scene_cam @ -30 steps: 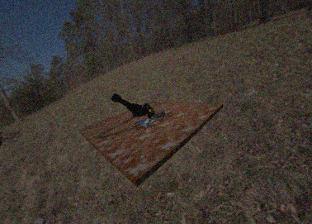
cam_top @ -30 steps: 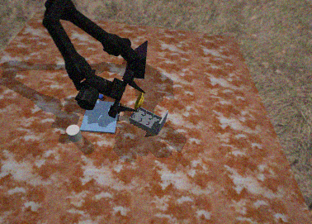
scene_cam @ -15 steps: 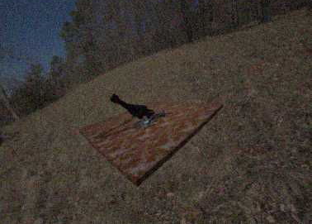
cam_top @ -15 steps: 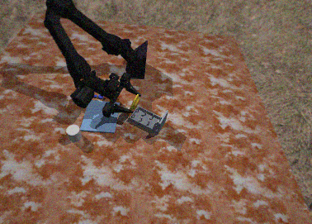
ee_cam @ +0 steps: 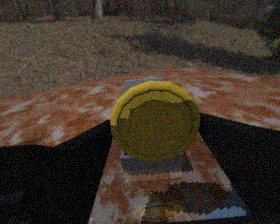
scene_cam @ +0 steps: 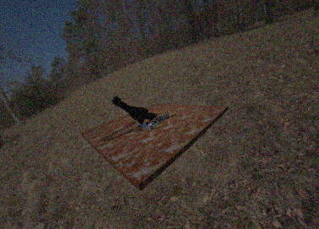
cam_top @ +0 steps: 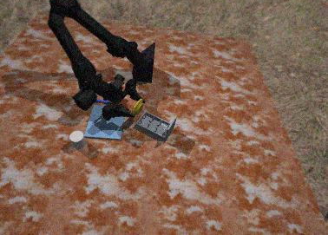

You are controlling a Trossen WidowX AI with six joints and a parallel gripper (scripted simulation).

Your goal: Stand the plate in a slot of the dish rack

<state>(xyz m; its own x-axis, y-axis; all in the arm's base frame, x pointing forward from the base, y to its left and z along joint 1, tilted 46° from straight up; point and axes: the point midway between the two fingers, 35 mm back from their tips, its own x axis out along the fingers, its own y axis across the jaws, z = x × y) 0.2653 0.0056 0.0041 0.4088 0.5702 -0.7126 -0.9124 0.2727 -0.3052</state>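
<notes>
The grey dish rack lies 6 cm to the left of my gripper tip, 5 cm below it and 3 cm ahead of it. The rest, counted from my gripper tip: yellow plate 1 cm to the right; small blue spoon 17 cm to the right, 8 cm behind, 7 cm below; white cylindrical cup 19 cm to the right, 13 cm ahead, 5 cm below.
</notes>
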